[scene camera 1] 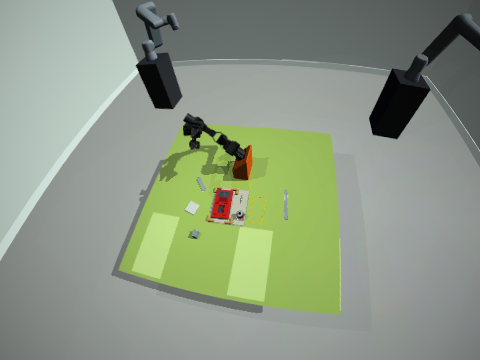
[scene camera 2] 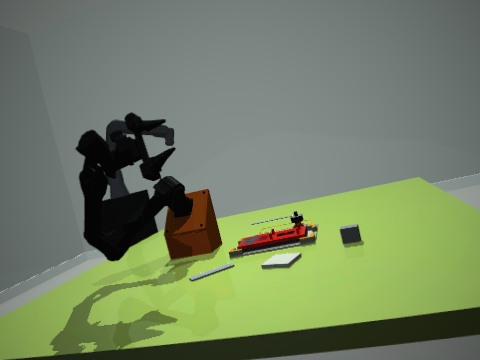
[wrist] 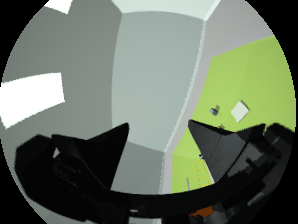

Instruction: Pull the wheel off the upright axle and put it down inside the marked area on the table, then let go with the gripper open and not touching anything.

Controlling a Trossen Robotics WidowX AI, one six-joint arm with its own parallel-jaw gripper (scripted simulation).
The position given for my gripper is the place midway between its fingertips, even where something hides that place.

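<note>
My gripper [scene camera 2: 170, 134] is open and holds nothing, and the wrist view shows my gripper [wrist: 159, 124] too. I also see a red board [scene camera 2: 290, 236], though the wrist view does not show the board, which is hidden by my gripper.
</note>
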